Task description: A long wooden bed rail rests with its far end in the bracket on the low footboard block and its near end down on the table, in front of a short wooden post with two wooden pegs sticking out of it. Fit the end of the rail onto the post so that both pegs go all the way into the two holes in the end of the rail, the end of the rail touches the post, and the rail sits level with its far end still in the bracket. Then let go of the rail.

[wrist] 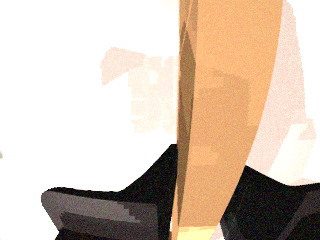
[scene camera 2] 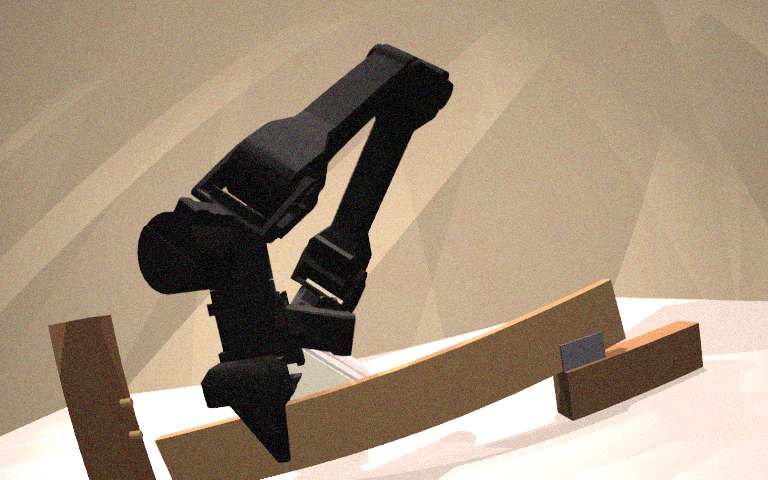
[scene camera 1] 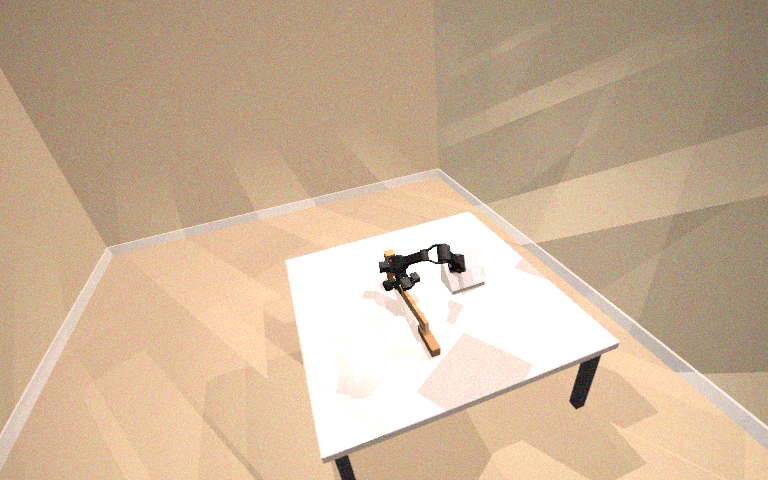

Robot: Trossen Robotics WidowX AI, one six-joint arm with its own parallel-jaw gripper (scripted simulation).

In view: my gripper [scene camera 2: 285, 458], a wooden bed rail [scene camera 2: 390, 405] and a wooden post [scene camera 2: 101, 411].
The wooden bed rail is seen too in the wrist view [wrist: 226, 62]. My gripper shows as well in the wrist view [wrist: 189, 149].
